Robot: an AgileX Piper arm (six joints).
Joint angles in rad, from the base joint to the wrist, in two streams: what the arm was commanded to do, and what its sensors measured. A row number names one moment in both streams.
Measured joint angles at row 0:
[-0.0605, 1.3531, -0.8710, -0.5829, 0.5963, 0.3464]
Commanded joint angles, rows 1 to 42:
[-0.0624, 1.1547, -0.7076, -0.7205, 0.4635, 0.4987]
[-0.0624, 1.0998, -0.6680, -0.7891, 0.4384, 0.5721]
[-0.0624, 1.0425, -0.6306, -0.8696, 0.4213, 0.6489]
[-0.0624, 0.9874, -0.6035, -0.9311, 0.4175, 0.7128]
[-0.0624, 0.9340, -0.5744, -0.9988, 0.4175, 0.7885]
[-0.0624, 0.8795, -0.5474, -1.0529, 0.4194, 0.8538]
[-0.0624, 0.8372, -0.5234, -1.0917, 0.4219, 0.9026]
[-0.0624, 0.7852, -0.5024, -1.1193, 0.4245, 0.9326]
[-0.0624, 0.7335, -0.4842, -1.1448, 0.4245, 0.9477]
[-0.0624, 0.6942, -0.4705, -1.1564, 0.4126, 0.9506]
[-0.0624, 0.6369, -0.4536, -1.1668, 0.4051, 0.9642]
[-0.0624, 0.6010, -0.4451, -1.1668, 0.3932, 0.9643]
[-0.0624, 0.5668, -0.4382, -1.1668, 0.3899, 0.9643]
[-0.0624, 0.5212, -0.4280, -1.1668, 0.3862, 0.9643]
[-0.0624, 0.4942, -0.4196, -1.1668, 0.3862, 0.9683]
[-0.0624, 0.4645, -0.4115, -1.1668, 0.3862, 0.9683]
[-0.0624, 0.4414, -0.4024, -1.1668, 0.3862, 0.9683]
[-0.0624, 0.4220, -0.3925, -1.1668, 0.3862, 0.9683]
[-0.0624, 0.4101, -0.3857, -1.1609, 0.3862, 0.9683]
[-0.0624, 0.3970, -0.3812, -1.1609, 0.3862, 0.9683]
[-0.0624, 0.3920, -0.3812, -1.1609, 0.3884, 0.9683]
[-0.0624, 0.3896, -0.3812, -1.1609, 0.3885, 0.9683]
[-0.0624, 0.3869, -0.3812, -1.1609, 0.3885, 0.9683]
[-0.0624, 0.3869, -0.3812, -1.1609, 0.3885, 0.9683]
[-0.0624, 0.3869, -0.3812, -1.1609, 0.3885, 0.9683]
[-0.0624, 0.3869, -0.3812, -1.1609, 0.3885, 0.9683]
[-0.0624, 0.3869, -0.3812, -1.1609, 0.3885, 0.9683]
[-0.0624, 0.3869, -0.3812, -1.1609, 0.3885, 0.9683]
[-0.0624, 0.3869, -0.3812, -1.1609, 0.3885, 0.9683]
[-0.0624, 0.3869, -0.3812, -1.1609, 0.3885, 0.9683]
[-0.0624, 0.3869, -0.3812, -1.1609, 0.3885, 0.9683]
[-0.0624, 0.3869, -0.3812, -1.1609, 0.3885, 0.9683]
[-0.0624, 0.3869, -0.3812, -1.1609, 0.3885, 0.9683]
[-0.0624, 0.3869, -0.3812, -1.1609, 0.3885, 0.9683]
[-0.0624, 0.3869, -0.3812, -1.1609, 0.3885, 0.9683]
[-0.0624, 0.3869, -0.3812, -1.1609, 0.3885, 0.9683]
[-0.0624, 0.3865, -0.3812, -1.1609, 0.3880, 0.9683]
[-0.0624, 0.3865, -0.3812, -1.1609, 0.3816, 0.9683]
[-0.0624, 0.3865, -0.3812, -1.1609, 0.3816, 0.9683]
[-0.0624, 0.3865, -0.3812, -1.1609, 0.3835, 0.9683]
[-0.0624, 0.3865, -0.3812, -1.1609, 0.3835, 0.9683]
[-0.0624, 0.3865, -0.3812, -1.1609, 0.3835, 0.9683]
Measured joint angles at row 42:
[-0.0605, 0.3935, -0.3872, -1.1398, 0.3801, 0.9664]
